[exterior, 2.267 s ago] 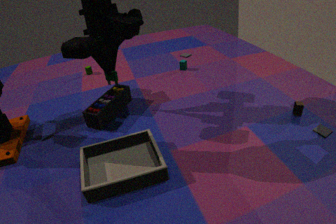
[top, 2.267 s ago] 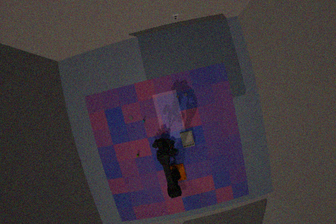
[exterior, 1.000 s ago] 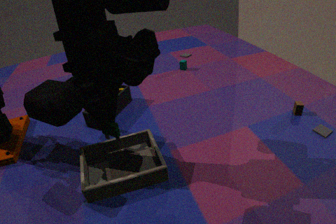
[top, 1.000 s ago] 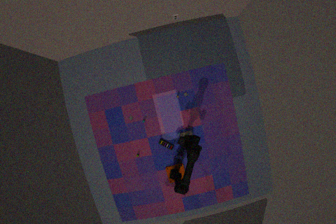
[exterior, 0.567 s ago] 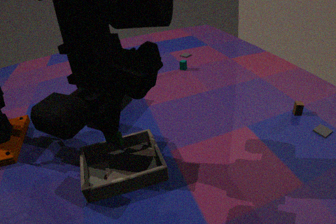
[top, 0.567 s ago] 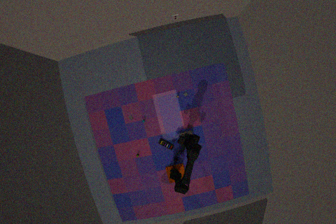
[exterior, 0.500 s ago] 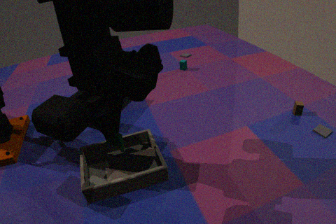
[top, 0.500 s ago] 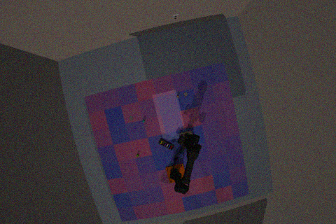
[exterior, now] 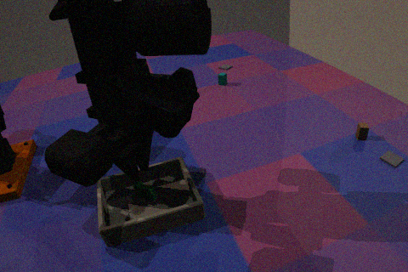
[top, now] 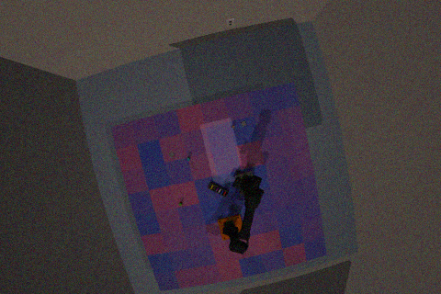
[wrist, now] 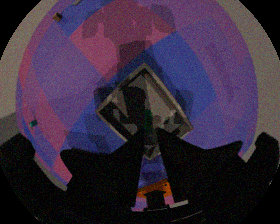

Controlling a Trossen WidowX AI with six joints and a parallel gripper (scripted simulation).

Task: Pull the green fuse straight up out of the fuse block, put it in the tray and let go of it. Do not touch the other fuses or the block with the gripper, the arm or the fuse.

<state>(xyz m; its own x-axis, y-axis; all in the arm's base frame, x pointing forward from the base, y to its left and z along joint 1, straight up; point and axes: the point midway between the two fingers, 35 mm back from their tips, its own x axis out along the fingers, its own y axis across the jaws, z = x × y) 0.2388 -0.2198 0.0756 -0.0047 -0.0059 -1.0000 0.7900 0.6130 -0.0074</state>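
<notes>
Right now the green fuse is 30 mm below my gripper tip. Also, from my gripper tip: teal cube 300 mm ahead, 280 mm to the left, 40 mm below; then brown cube 370 mm ahead, 70 mm to the right, 50 mm below; then grey tray 60 mm below.
</notes>
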